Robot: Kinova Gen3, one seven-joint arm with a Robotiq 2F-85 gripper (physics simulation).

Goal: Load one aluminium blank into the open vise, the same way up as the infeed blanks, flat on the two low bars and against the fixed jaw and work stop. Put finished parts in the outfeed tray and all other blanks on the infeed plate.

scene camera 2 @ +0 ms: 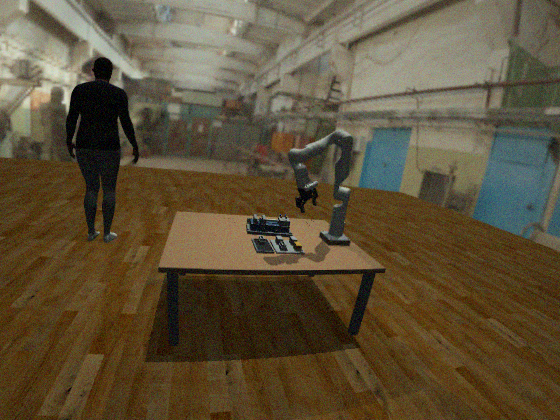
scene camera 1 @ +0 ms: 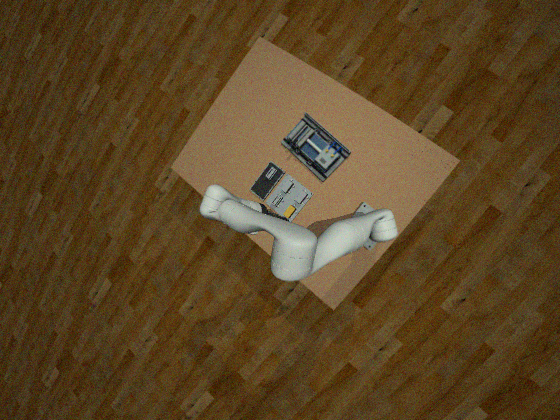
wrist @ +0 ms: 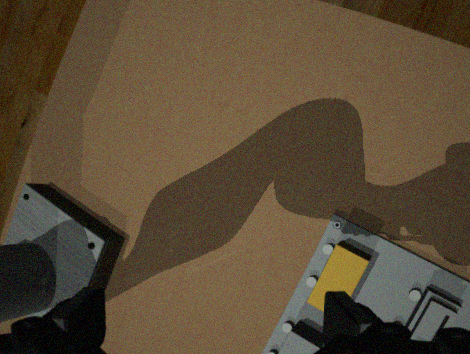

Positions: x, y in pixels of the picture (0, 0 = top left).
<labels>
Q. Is the gripper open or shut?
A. Open.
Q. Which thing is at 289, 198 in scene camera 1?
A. A grey infeed plate.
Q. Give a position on a grey infeed plate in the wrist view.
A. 393, 271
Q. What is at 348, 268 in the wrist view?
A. A brass blank.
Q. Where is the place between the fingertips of the gripper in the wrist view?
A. At 214, 315
</labels>
